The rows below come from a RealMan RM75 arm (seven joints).
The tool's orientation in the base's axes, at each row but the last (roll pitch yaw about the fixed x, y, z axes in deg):
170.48, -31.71, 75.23
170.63, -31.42, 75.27
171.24, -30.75, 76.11
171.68, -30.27, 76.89
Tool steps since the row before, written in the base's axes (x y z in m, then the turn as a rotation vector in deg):
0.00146, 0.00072, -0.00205, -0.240, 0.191, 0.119
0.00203, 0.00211, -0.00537, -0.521, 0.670, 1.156
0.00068, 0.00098, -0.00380, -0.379, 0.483, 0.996
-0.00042, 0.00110, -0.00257, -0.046, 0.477, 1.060
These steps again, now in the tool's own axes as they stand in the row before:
-0.00017, 0.00083, 0.00248, 0.168, -0.271, -0.082
-0.00062, 0.00044, 0.00607, 1.043, -0.548, -0.818
-0.00099, -0.00016, 0.00386, 0.834, -0.377, -0.729
-0.00045, -0.00104, 0.00259, 0.927, -0.052, -0.701

